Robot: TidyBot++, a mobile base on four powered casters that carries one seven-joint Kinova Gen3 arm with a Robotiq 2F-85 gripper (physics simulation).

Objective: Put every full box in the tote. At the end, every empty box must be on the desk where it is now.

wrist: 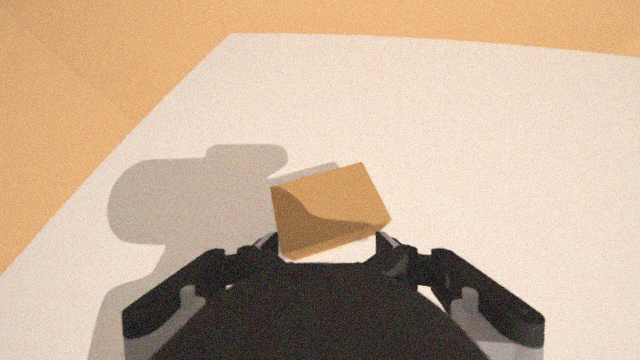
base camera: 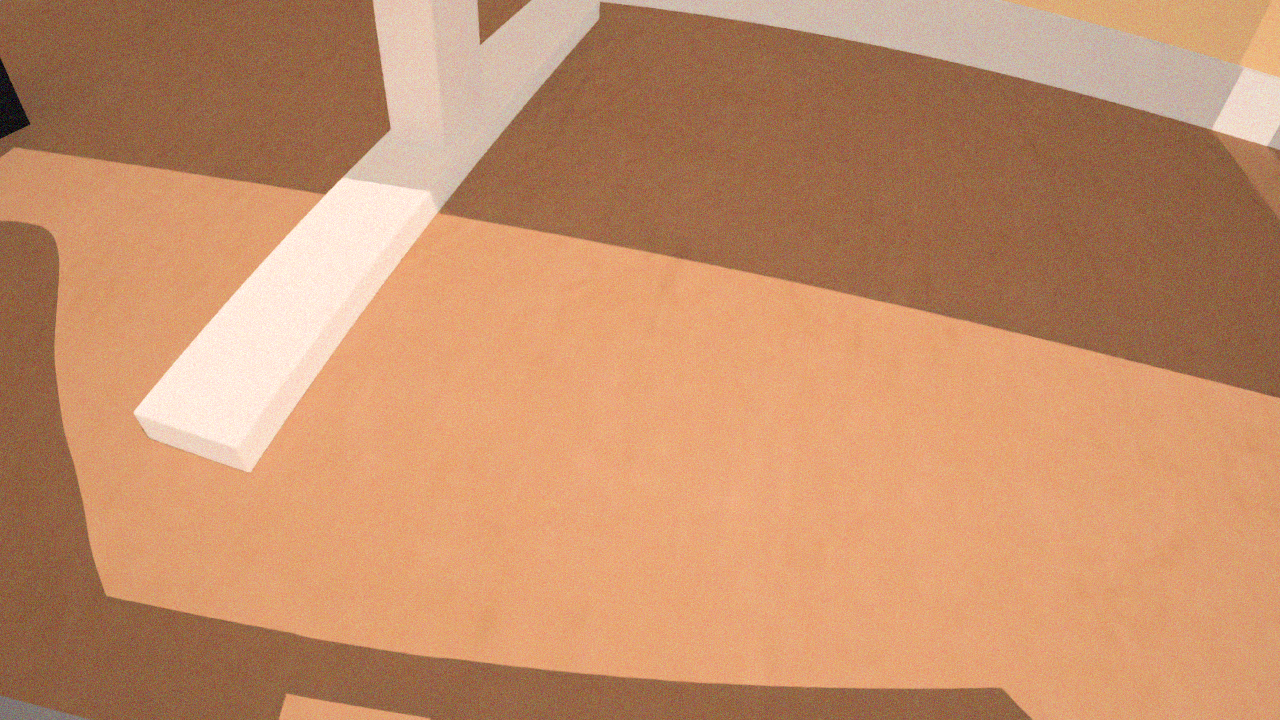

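A brown box (wrist: 332, 197) sits on the white desk (wrist: 450, 125) in the wrist view, turned at an angle to the gripper. Its top looks closed, so whether it is full or empty cannot be seen. My gripper (wrist: 326, 242) is open, with its fingertips apart at the near side of the box; the box's near left corner shows close to the left fingertip. Contact cannot be told. The tote does not show in either view.
The arm's shadow falls on the desk left of the box. The desk's left and far edges show in the wrist view. In the base camera view, a white desk leg with a long foot (base camera: 286, 304) stands on the brown floor (base camera: 671, 447). A pale baseboard (base camera: 895, 35) runs behind.
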